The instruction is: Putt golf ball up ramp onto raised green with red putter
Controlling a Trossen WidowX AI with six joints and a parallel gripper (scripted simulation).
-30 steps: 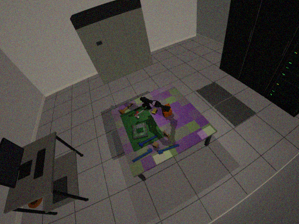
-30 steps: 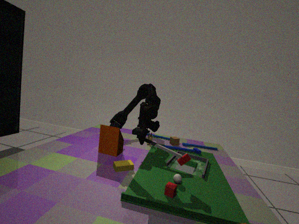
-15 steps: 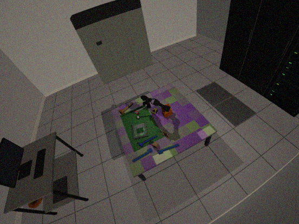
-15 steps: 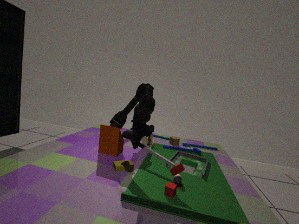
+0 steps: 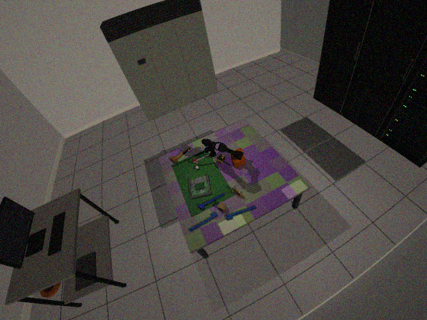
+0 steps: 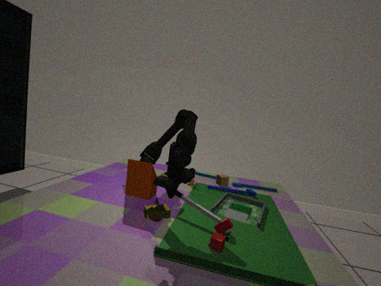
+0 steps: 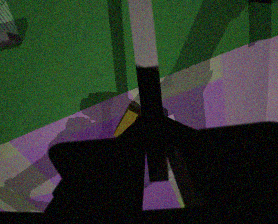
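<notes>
My gripper tip is 80 mm above the yellow block, 70 mm past it and 20 mm to the right of it. From my gripper tip the other things lie so: green mat 230 mm ahead, 200 mm to the left, 100 mm below; white golf ball 230 mm ahead, 80 mm below, 40 mm to the left; red cube 220 mm ahead, 80 mm below, 70 mm to the right.
</notes>
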